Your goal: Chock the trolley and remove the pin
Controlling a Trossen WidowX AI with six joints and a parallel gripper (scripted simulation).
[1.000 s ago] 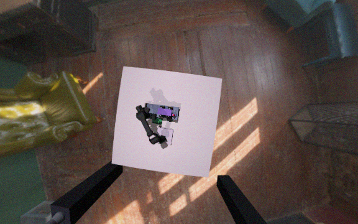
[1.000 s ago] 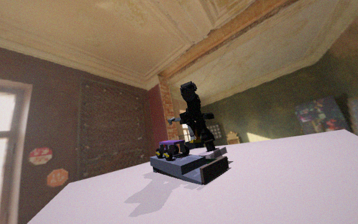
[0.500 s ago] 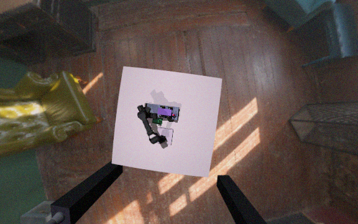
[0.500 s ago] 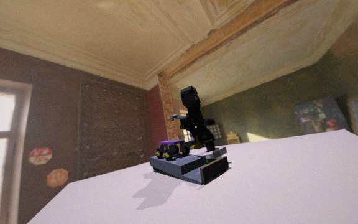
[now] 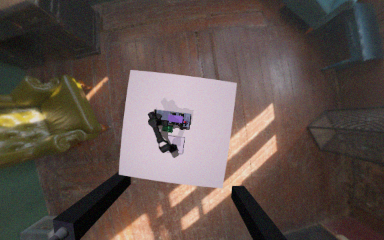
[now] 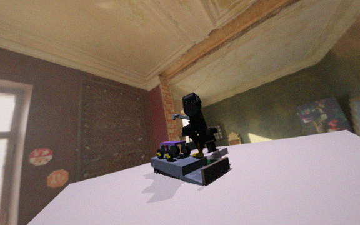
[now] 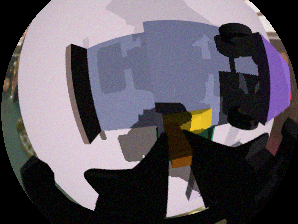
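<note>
Right now my gripper tip is 1 cm short of the red stop pin, 26 cm to the left of it and 4 cm below it. Also, from my gripper tip: yellow chock 2 cm to the right, 1 cm below; grey ramp 6 cm ahead, 5 cm to the left, 9 cm below; green tray 7 cm behind, 4 cm to the right, 10 cm below.
</note>
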